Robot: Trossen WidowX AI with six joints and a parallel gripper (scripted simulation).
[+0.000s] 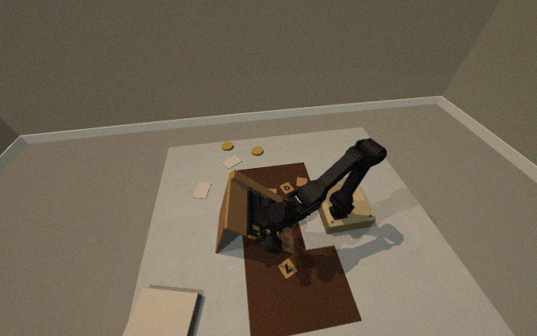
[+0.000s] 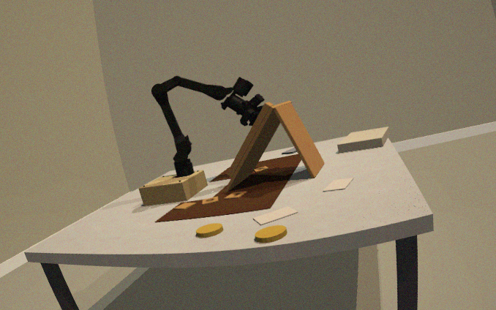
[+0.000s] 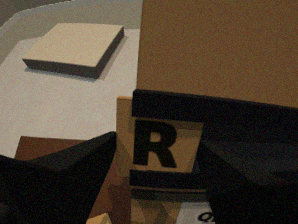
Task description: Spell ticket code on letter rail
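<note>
Right now the white ticket is 7 cm below my gripper tip, 7 cm behind it and 6 cm to the right of it. From my gripper tip the other things lie so: flat beige box 37 cm ahead, 23 cm to the left, 16 cm below; then brown mat 18 cm below, 17 cm behind, 10 cm to the right.
</note>
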